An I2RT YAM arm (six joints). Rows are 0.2 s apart.
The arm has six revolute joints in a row. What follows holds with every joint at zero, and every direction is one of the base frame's. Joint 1 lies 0.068 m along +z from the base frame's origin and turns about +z. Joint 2 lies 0.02 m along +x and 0.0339 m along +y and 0.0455 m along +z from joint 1 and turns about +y. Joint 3 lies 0.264 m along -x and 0.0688 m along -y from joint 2 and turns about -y. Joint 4 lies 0.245 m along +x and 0.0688 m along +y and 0.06 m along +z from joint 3 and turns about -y. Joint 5 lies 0.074 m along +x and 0.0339 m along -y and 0.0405 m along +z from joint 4 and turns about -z. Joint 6 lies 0.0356 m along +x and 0.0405 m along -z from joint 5 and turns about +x. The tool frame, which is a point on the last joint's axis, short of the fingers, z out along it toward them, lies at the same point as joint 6; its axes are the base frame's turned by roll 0, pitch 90 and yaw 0 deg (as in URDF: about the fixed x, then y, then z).
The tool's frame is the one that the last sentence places.
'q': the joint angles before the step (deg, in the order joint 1, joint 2, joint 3, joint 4, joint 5, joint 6). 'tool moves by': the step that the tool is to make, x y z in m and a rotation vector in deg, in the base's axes. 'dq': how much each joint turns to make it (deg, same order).
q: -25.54, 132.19, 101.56, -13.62, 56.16, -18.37
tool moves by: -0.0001, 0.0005, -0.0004, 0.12, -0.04, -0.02
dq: 0.04, -0.01, -0.05, -0.18, -0.04, 0.24
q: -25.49, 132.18, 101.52, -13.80, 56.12, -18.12
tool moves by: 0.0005, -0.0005, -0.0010, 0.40, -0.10, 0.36
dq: -0.05, 0.18, 0.15, -0.05, -0.58, 0.00
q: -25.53, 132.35, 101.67, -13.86, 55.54, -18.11
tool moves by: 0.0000, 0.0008, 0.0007, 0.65, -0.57, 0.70
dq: 0.04, -0.26, -0.20, -0.01, -1.05, 0.23
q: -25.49, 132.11, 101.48, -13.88, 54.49, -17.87
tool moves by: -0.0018, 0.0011, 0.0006, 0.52, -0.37, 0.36
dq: 0.00, -0.57, -0.74, 0.01, -0.70, 0.33
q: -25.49, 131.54, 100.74, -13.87, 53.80, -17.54
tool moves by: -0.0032, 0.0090, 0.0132, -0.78, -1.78, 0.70
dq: 0.78, -2.83, -2.21, 1.20, 0.02, 0.15
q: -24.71, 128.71, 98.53, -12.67, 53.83, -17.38
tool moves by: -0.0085, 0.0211, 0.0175, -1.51, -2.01, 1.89
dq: 1.88, -5.40, -5.65, 3.29, 0.37, -0.74
